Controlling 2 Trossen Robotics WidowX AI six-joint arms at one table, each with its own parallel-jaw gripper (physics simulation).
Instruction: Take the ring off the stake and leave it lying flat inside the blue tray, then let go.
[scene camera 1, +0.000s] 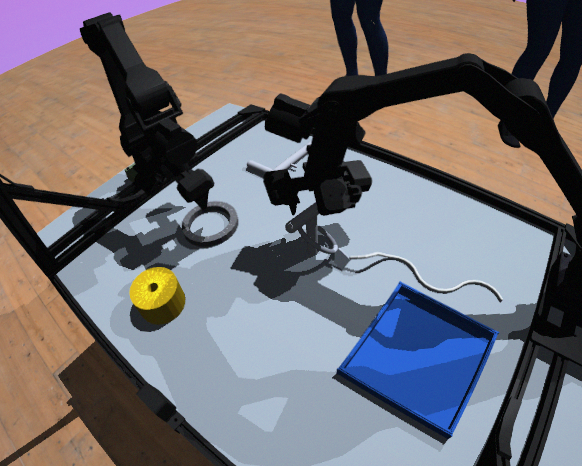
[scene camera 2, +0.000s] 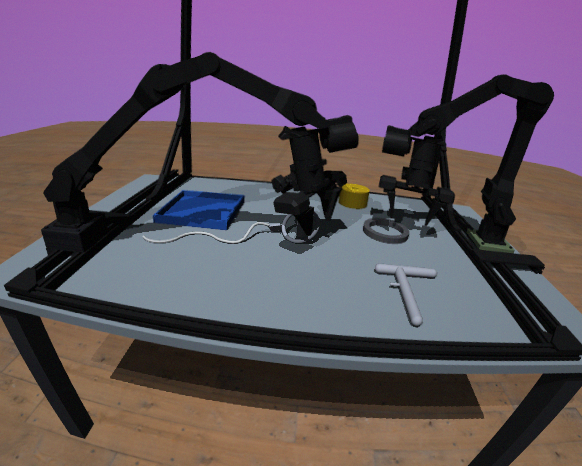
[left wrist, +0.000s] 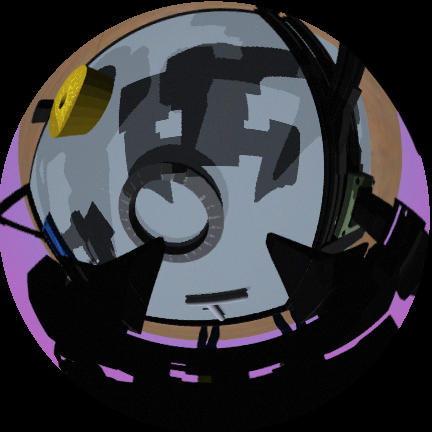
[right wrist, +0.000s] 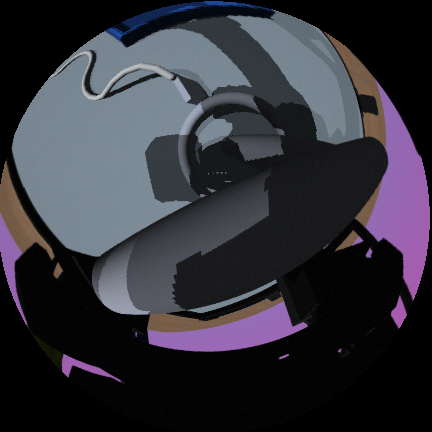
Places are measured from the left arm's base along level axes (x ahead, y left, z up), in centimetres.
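Where they show: left gripper, fingertip midpoint: (scene camera 2: 408, 221) (left wrist: 215, 240); right gripper, fingertip midpoint: (scene camera 2: 318, 227); left arm's base at its link origin: (scene camera 2: 490, 238) (left wrist: 360, 205); right arm's base at its link origin: (scene camera 2: 73, 220).
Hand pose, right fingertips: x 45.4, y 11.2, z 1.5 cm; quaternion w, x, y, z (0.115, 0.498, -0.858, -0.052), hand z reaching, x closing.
Things, the pixels of their top centre, and the offset from my right fingertips. "pt": a spot on its surface instead.
- short grey stake at its top centre: (right wrist: 350, 219) (scene camera 1: 315, 205) dy -3.7, dx +4.3, dz +6.4 cm
- dark grey ring at a spot on its surface: (left wrist: 125, 209) pt dy -15.1, dx -12.8, dz -3.2 cm
- blue tray at its top centre: (scene camera 1: 424, 350) (scene camera 2: 201, 203) (left wrist: 56, 247) dy -10.7, dx +31.9, dz -2.5 cm
- yellow cylinder with a hole, top centre: (scene camera 1: 152, 287) (scene camera 2: 355, 188) dy -31.4, dx -8.8, dz +0.3 cm
- grey T-shaped piece at its top centre: (scene camera 2: 416, 288) (scene camera 1: 288, 153) (left wrist: 222, 313) dy +14.6, dx -19.6, dz -2.7 cm
A short grey stake (scene camera 1: 303, 222) (right wrist: 160, 257) stands tilted on the table. A light grey ring (scene camera 1: 331, 245) (scene camera 2: 289, 234) (right wrist: 185, 132) lies around its foot, with a white rope (scene camera 1: 419, 277) (scene camera 2: 197, 233) (right wrist: 100, 90) tied to it. My right gripper (scene camera 1: 309, 210) (scene camera 2: 318, 221) (right wrist: 216, 232) is open, its fingers either side of the stake. A dark grey ring (scene camera 1: 232, 224) (scene camera 2: 367, 228) (left wrist: 125, 209) lies flat on the table. My left gripper (scene camera 1: 189, 196) (scene camera 2: 410, 214) (left wrist: 215, 240) is open and empty just above it. The blue tray (scene camera 1: 395, 409) (scene camera 2: 192, 221) (right wrist: 193, 12) is empty.
A yellow cylinder with a hole (scene camera 1: 157, 291) (scene camera 2: 354, 195) (left wrist: 76, 100) stands near the dark ring. A grey T-shaped piece (scene camera 1: 275, 166) (scene camera 2: 407, 287) (left wrist: 217, 300) lies on the table. Black rails run along the table edges. A person's legs show beyond the table.
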